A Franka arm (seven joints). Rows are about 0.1 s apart.
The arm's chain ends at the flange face. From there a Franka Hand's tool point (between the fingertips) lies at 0.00 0.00 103.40 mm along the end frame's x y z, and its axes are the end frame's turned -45 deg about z.
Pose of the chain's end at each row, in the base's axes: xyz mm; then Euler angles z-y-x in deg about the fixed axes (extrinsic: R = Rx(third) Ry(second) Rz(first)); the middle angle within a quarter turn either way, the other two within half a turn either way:
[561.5 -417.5 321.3 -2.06 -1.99 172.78]
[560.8 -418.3 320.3 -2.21 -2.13 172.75]
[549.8 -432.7 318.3 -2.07 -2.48 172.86]
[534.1 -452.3 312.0 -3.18 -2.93 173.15]
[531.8 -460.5 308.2 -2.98 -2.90 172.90]
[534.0 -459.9 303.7 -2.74 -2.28 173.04]
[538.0 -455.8 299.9 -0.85 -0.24 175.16]
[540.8 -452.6 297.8 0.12 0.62 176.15]
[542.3 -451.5 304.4 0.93 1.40 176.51]
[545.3 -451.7 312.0 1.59 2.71 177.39]
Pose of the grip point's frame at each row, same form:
[557.9 -430.5 218.8 -47.06 -1.99 172.78]
[557.0 -431.3 217.8 -47.21 -2.13 172.75]
[545.3 -445.5 215.8 -47.07 -2.48 172.86]
[528.8 -464.6 209.5 -48.18 -2.93 173.15]
[526.6 -473.3 205.7 -47.98 -2.90 172.90]
[529.9 -472.4 201.1 -47.74 -2.28 173.04]
[537.6 -464.5 196.9 -45.85 -0.24 175.16]
[541.9 -459.5 194.6 -44.88 0.62 176.15]
[544.8 -457.8 201.2 -44.07 1.40 176.51]
[550.2 -456.4 208.8 -43.41 2.71 177.39]

